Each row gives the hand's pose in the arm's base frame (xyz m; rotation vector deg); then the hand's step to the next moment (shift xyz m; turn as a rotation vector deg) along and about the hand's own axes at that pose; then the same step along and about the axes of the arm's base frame.
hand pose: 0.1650 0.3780 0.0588 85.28 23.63 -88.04
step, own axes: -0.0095 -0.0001 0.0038 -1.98 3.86 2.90
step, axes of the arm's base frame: -0.0039 0.0007 0.0094 0.95 -3.48 3.77
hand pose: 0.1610 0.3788 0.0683 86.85 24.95 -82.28
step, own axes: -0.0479 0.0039 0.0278 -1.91 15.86 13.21
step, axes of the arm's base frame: -0.0241 -0.0078 0.0494 4.69 -17.50 10.06
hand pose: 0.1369 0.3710 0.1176 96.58 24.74 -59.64
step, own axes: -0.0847 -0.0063 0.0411 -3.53 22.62 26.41
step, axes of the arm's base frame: -0.0689 -0.0174 0.0621 3.04 -31.64 14.54
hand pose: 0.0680 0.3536 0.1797 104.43 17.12 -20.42
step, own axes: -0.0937 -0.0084 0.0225 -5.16 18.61 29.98
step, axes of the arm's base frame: -0.0914 -0.0213 0.0234 -0.30 -34.01 10.71
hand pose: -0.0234 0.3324 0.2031 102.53 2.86 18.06
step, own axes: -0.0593 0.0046 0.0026 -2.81 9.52 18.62
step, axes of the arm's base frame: -0.0570 -0.0156 -0.0071 0.47 -20.55 4.77
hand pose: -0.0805 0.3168 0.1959 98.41 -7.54 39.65
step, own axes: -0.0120 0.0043 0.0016 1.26 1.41 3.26
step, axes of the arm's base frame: -0.0111 -0.0059 -0.0026 1.62 -3.05 1.51
